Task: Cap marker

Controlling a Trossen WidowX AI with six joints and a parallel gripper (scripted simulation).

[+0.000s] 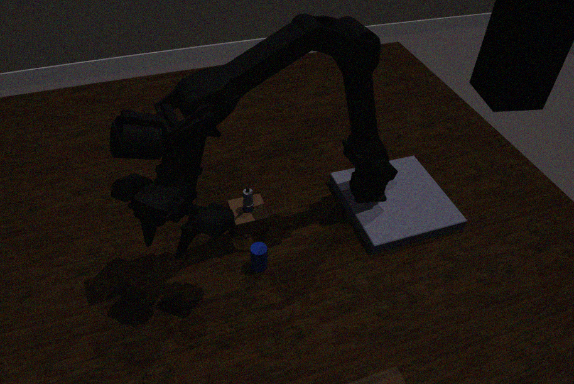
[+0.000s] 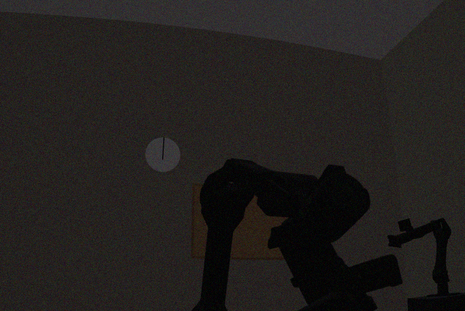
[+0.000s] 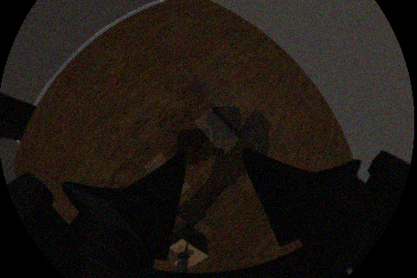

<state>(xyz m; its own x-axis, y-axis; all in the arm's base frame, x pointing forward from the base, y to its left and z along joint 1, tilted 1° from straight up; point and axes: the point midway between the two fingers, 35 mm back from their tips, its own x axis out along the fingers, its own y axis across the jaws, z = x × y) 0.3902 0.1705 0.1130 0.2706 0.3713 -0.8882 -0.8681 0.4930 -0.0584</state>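
My gripper tip is now 160 mm past the marker cap, 40 mm to the left of it and 80 mm above it.
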